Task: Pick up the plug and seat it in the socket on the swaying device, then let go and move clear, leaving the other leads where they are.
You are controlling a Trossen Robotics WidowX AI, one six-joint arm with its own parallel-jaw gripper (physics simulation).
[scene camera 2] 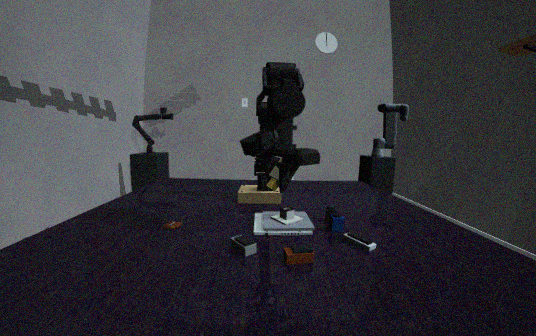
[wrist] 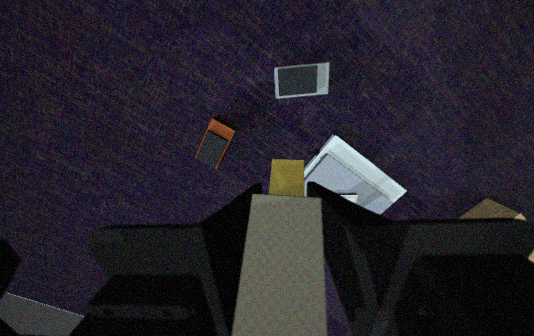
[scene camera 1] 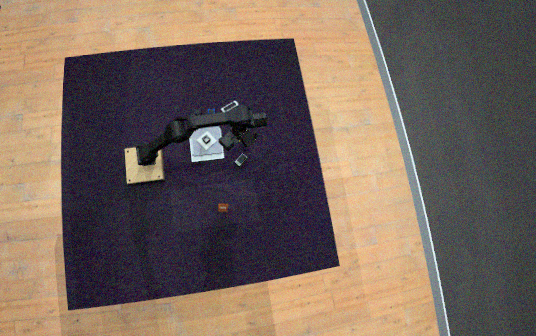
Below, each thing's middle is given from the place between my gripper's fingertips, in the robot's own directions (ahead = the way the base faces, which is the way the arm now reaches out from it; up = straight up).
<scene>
I see the plug (wrist: 282, 278) 4 cm above my hand and 1 cm to the left of it.
</scene>
